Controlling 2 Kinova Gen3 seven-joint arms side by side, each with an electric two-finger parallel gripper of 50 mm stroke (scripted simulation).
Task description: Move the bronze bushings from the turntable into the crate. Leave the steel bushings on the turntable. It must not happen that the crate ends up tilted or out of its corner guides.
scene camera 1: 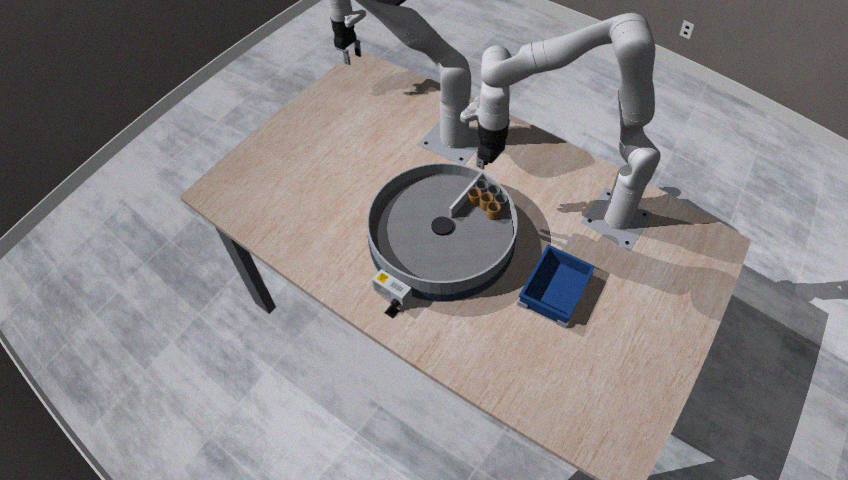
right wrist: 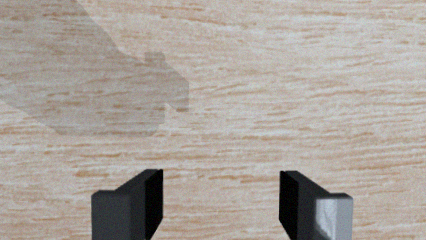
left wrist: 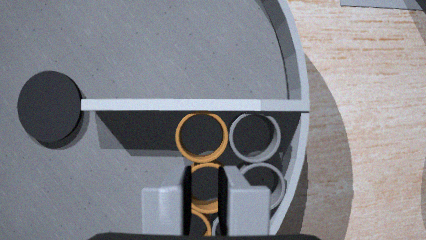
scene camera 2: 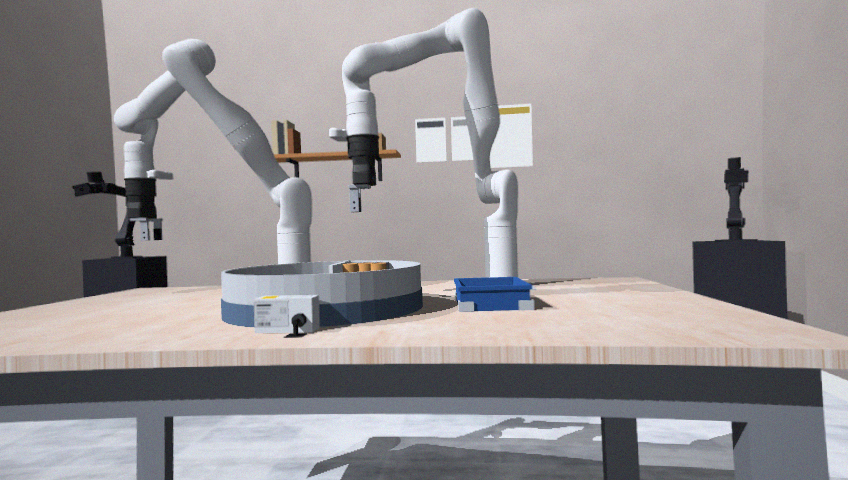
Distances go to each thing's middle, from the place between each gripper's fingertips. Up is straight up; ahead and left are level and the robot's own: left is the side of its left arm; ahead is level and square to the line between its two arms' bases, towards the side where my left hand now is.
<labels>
I see my left gripper [scene camera 2: 355,211] 180 mm above the turntable [scene camera 1: 411,228], 130 mm short of it and 40 mm to the left of it. Also, from my left hand: blue crate [scene camera 1: 561,277] 310 mm to the left, 210 mm below, 110 mm ahead.
The turntable lies 610 mm to the left of my right hand [scene camera 2: 151,240], 370 mm ahead of it and 130 mm below it. The rest, counted from my right hand: blue crate (970 mm to the left, 350 mm ahead, 160 mm below).
</labels>
